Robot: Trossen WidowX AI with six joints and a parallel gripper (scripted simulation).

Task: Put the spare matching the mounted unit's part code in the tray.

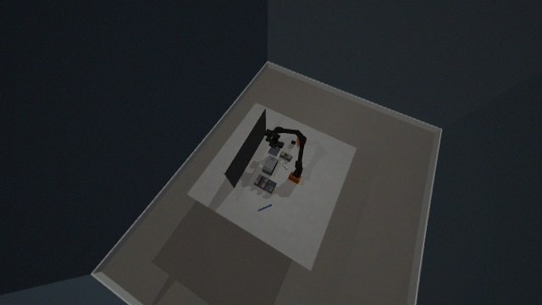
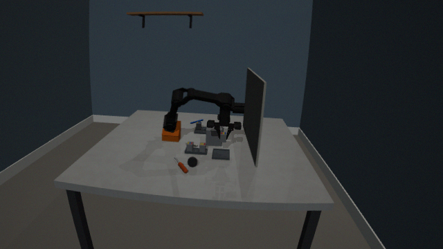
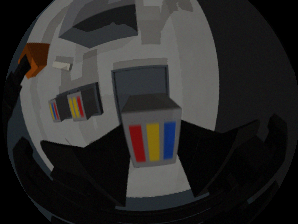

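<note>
The dark tray lies 1 cm behind my gripper tip and 9 cm below it. The rest, counted from my gripper tip: tall grey panel (14 cm ahead, 24 cm to the left, 13 cm above); spare (23 cm behind, 38 cm to the left, 5 cm below); grey mounted unit (9 cm behind, 20 cm to the left, 4 cm below).
</note>
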